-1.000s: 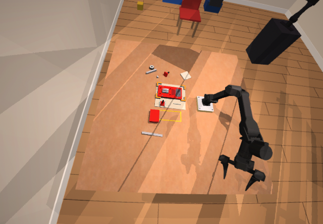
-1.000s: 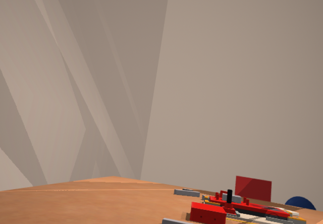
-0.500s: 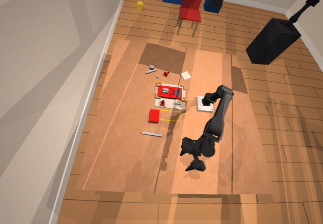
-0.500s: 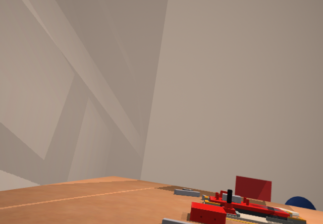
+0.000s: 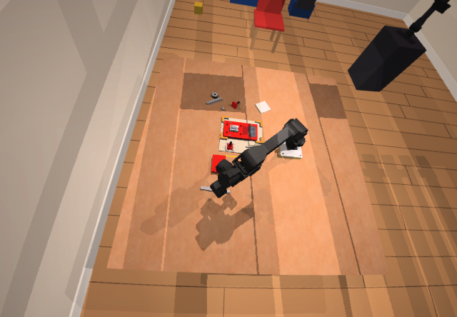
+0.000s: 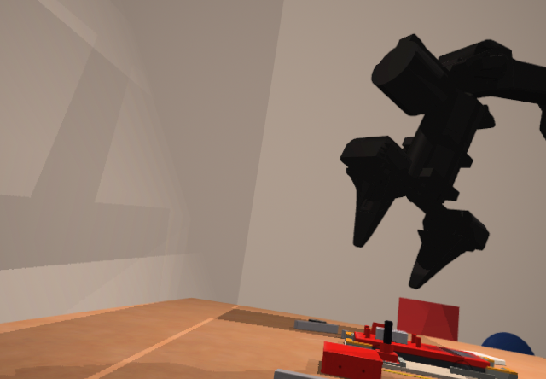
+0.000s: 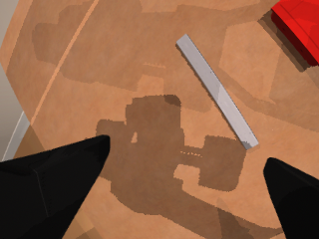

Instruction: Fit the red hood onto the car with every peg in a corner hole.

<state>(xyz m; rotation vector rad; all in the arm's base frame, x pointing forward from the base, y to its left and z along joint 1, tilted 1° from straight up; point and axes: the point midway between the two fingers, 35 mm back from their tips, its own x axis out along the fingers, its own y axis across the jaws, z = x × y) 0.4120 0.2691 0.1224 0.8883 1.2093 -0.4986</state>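
My gripper tip is 16 cm to the left of the red hood and 11 cm above it. Also, from my gripper tip: grey bar: 2 cm ahead, 2 cm to the right, 12 cm below; white tile: 29 cm behind, 56 cm to the right, 12 cm below.
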